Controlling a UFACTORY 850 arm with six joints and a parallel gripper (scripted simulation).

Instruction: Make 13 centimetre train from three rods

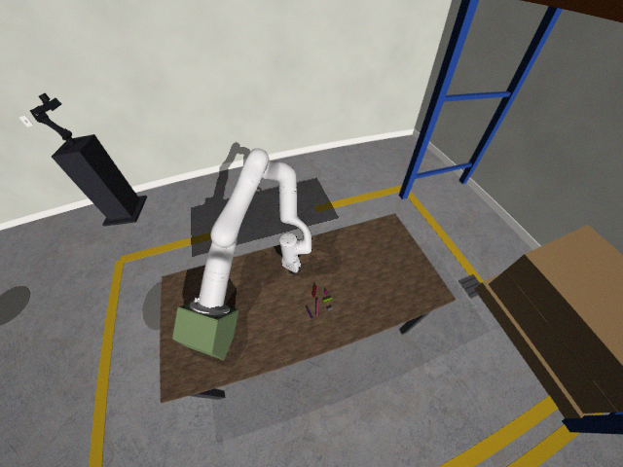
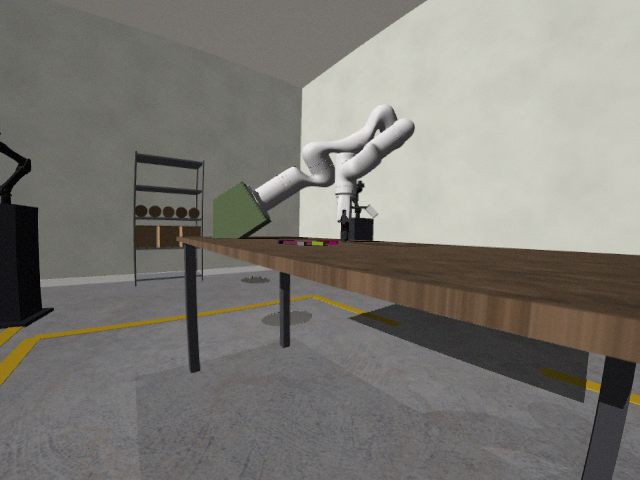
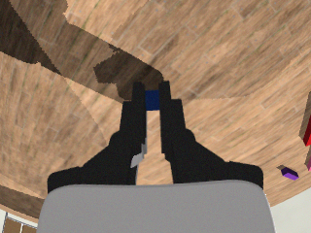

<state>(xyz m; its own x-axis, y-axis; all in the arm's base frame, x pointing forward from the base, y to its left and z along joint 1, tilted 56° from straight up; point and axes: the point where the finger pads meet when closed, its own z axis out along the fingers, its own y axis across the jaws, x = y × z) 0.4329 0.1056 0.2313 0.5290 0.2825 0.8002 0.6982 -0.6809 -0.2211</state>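
Now: hand 2 cm above the blue rod. The rest, counted from my hand: magenta rod (18 cm ahead, 15 cm to the right, 2 cm below); pink rod (12 cm ahead, 24 cm to the right, 2 cm below); red rod (11 cm ahead, 14 cm to the right, 2 cm below).
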